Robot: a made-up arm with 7 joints. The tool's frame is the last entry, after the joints. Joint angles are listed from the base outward. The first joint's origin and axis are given. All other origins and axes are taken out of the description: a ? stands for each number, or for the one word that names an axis. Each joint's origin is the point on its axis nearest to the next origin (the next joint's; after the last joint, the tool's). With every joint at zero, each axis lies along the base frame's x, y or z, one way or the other. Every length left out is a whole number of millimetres.
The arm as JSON. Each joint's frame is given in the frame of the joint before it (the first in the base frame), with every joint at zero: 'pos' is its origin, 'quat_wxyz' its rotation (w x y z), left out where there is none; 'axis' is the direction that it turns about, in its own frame. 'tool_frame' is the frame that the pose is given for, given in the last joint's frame.
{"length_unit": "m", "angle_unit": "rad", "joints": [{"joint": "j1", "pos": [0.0, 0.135, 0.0], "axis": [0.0, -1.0, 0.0]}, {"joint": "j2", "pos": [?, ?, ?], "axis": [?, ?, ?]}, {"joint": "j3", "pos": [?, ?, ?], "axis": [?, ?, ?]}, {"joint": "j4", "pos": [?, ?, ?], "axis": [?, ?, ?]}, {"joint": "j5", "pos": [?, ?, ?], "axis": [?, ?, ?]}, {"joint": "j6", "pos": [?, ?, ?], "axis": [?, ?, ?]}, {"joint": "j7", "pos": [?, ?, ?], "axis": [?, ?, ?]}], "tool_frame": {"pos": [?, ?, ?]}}
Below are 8 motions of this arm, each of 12 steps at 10 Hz.
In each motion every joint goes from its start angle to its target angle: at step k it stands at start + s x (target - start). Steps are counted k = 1, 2, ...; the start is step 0. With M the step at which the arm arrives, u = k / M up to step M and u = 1 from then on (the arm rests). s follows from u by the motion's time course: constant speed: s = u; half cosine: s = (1 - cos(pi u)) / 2; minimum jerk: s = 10 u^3 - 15 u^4 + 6 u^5.
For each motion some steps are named. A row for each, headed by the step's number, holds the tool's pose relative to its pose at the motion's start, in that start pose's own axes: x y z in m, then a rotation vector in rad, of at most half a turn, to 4 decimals.
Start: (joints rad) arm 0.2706 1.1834 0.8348 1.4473 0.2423 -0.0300 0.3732
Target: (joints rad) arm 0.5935 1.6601 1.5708 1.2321 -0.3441 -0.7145 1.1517
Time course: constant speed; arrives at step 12
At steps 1, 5, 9, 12:
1: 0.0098 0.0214 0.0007 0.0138 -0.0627 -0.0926
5: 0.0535 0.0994 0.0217 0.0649 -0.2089 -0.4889
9: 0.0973 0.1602 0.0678 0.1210 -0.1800 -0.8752
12: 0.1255 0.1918 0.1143 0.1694 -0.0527 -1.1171

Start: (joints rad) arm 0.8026 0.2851 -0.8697 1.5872 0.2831 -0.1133 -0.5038
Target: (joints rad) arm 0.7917 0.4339 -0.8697 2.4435 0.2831 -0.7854 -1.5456
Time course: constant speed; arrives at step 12
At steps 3, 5, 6, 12:
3: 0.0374 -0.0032 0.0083 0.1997 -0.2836 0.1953
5: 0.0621 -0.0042 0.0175 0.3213 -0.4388 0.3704
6: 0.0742 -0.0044 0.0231 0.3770 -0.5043 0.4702
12: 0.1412 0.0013 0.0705 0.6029 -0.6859 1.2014

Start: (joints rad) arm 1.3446 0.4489 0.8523 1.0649 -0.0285 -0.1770 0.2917
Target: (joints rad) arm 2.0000 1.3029 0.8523 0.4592 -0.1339 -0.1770 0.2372
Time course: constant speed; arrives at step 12
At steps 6, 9, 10, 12:
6: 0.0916 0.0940 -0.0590 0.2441 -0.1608 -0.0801
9: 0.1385 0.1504 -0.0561 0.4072 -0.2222 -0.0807
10: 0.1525 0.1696 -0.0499 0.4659 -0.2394 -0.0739
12: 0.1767 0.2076 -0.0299 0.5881 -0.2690 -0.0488

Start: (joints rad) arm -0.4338 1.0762 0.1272 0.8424 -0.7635 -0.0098 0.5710
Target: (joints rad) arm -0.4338 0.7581 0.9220 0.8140 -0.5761 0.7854 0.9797
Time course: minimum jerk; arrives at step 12
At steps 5, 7, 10, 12:
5: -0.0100 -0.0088 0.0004 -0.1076 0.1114 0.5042
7: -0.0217 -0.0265 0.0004 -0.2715 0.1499 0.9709
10: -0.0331 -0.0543 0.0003 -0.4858 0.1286 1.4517
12: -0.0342 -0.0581 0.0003 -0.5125 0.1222 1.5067

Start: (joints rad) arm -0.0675 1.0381 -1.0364 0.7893 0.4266 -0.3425 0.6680
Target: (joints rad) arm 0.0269 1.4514 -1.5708 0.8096 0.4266 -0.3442 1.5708
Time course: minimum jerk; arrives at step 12
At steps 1, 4, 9, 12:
1: -0.0004 0.0000 0.0005 -0.0055 0.0028 -0.0008
4: -0.0147 0.0004 0.0232 -0.2251 0.1202 -0.0158
9: -0.0597 -0.0122 0.1138 -0.9480 0.4960 0.1751
12: -0.0655 -0.0164 0.1293 -1.0532 0.5410 0.2356

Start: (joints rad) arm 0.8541 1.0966 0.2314 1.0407 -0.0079 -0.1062 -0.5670
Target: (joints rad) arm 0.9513 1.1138 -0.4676 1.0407 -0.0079 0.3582 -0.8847
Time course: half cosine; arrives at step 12
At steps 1, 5, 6, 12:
1: 0.0002 -0.0016 0.0008 -0.0040 0.0035 -0.0075
5: 0.0033 -0.0321 0.0207 -0.0784 0.0565 -0.1825
6: 0.0035 -0.0419 0.0292 -0.1011 0.0653 -0.2543
12: -0.0007 -0.0722 0.0671 -0.1648 0.0401 -0.5578

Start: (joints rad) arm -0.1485 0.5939 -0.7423 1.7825 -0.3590 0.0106 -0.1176
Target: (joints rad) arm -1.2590 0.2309 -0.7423 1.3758 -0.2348 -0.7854 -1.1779
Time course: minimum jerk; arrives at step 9
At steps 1, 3, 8, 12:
1: -0.0005 -0.0034 0.0015 0.0042 -0.0002 0.0130
3: -0.0016 -0.0620 0.0327 0.0938 0.0287 0.2434
8: 0.1323 -0.2154 0.2173 0.6738 0.7773 0.9592
12: 0.1357 -0.2161 0.2201 0.6838 0.7955 0.9638

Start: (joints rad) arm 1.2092 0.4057 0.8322 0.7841 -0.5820 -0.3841 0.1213
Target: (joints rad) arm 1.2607 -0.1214 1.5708 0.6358 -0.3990 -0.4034 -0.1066
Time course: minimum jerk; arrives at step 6
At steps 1, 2, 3, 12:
1: -0.0030 -0.0044 0.0028 0.0193 0.0155 0.0355
2: -0.0166 -0.0281 0.0185 0.1130 0.1011 0.2058
3: -0.0341 -0.0736 0.0505 0.2647 0.2776 0.4700
12: -0.0398 -0.1628 0.1228 0.5125 0.6783 0.8486

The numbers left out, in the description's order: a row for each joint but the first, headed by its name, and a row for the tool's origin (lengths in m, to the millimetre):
j2: xyz 0.0 0.0 0.0, axis 1.0 0.0 0.0
j3: xyz 0.0 0.0 -0.216, axis 0.0 0.0 1.0
j4: xyz 0.0 0.0 0.0, axis 0.0 -1.0 0.0
j5: xyz 0.0 0.0 -0.201, axis 0.0 0.0 1.0
j6: xyz 0.0 0.0 0.0, axis 0.0 1.0 0.0
j7: xyz 0.0 0.0 0.0, axis -1.0 0.0 0.0
tool: xyz 0.0 0.0 0.0

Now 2 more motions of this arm.
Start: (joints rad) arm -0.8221 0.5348 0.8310 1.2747 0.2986 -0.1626 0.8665
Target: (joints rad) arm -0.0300 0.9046 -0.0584 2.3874 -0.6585 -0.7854 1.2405
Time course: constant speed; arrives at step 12
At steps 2, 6, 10, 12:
2: 0.0572 -0.0098 -0.0486 -0.2365 -0.1569 -0.3705
6: 0.1725 -0.0576 -0.0885 -0.5576 -0.4450 -1.1884
10: 0.2508 -0.1222 -0.0635 -0.6325 -0.6306 -2.0704
12: 0.2690 -0.1519 -0.0361 -0.5540 -0.6651 -2.5123

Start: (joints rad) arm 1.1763 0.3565 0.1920 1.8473 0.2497 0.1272 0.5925
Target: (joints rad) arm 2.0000 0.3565 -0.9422 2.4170 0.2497 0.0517 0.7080
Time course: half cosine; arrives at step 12
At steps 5, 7, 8, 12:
5: 0.0751 -0.0549 -0.0594 -0.4586 -0.3949 -0.1983
7: 0.1212 -0.0982 -0.0652 -0.7858 -0.6419 -0.3599
8: 0.1376 -0.1171 -0.0597 -0.9416 -0.7442 -0.4381
12: 0.1595 -0.1494 -0.0367 -1.2740 -0.9222 -0.5987

